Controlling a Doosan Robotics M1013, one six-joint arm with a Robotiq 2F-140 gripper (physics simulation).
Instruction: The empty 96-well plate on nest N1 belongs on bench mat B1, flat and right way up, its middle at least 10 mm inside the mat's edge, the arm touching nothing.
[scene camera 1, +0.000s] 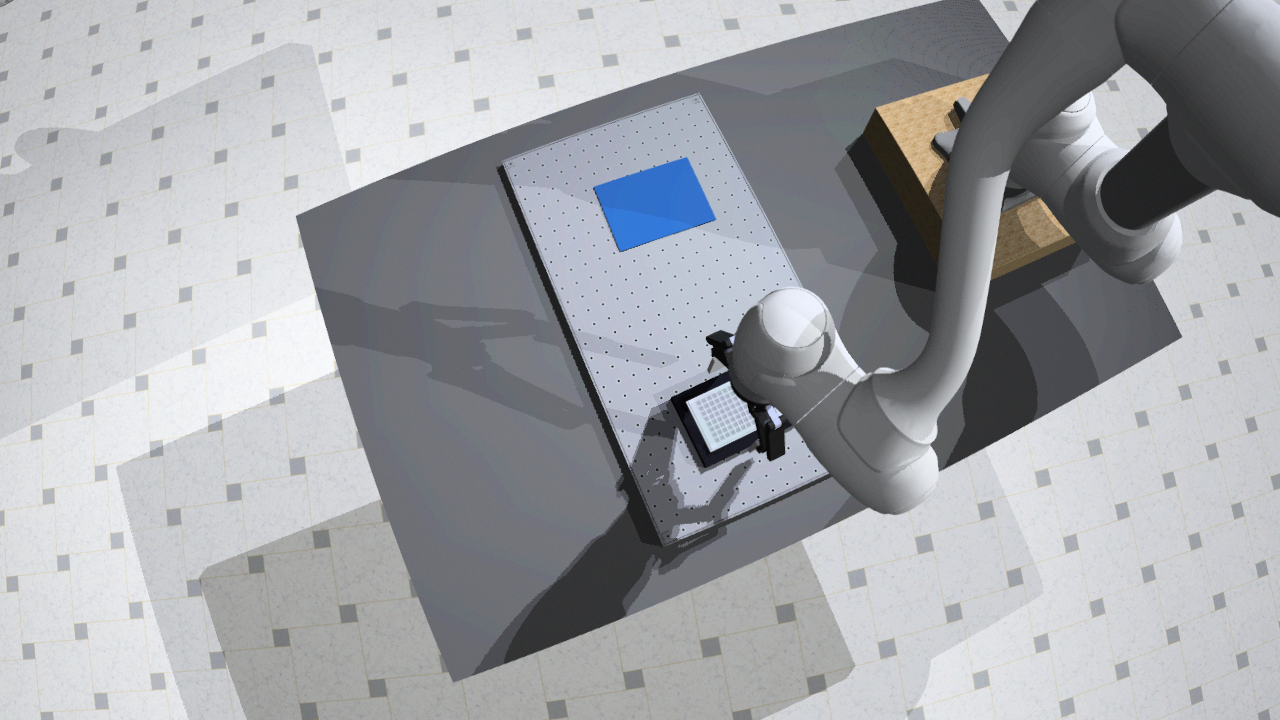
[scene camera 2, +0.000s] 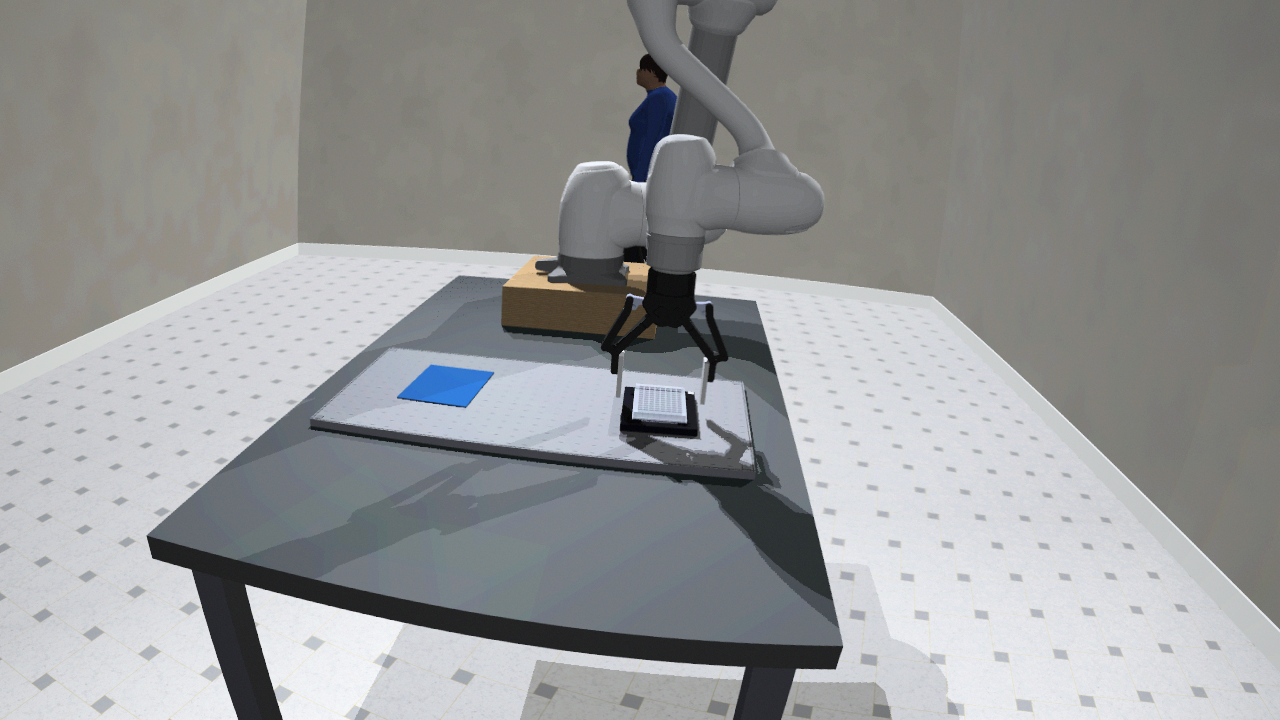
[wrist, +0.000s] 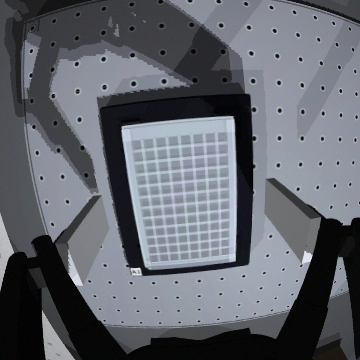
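Note:
The white 96-well plate sits flat in the black nest N1, wells up. In scene camera 1 the arm hides its right part. The nest's A1 tag shows at its lower left corner in the wrist view. My gripper is open and empty, pointing down, one finger beyond each long side of the plate, with gaps on both sides. The exact height of the fingertips is hard to tell. The blue bench mat B1 lies flat towards the board's other end.
Nest and mat are on a raised, perforated grey board on the dark table. The arm's base stands on a wooden block. A person in blue is behind the arm.

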